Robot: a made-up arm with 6 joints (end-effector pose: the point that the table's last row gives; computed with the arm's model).
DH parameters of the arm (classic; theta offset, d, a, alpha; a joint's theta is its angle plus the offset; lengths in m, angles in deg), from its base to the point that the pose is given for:
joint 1: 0 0.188 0 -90
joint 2: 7.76 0 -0.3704 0
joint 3: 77.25 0 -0.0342 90
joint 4: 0 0.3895 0 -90
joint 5: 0 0 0.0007 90
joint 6: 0 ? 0 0
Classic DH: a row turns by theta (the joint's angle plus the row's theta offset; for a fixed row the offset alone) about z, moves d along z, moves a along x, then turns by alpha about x.
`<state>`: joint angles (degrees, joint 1 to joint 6).
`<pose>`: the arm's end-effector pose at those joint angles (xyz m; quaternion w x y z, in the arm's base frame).
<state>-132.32 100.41 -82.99 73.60 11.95 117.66</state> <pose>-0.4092 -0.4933 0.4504 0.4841 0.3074 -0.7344 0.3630</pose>
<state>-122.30 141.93 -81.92 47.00 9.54 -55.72</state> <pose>-0.3263 -0.5502 -0.0518 0.1545 0.7995 0.5452 -0.1993</pose>
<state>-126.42 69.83 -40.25 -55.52 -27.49 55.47</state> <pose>-0.2065 -0.3723 0.3992 0.4345 0.6169 0.4304 -0.4954</pose>
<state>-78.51 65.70 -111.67 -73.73 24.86 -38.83</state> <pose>-0.0164 -0.2174 0.9585 0.1556 -0.0740 -0.4234 0.8894</pose>
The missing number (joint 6, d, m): 0.1455
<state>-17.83 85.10 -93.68 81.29 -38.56 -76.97</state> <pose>0.4458 -0.2370 0.7226 0.7435 0.3563 0.4852 -0.2914</pose>
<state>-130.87 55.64 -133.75 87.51 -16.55 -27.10</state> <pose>0.0595 0.1310 1.0489 0.8022 0.0389 -0.1481 -0.5771</pose>
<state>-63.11 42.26 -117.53 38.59 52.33 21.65</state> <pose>0.0183 0.1234 0.9333 0.8653 0.2393 0.4403 0.0017</pose>
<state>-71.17 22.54 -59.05 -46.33 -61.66 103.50</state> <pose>0.0690 0.0838 0.7708 0.9399 -0.1202 0.3173 0.0380</pose>
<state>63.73 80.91 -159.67 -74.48 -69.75 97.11</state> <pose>-0.1314 0.0304 1.0039 0.5829 -0.4772 -0.2943 0.5882</pose>
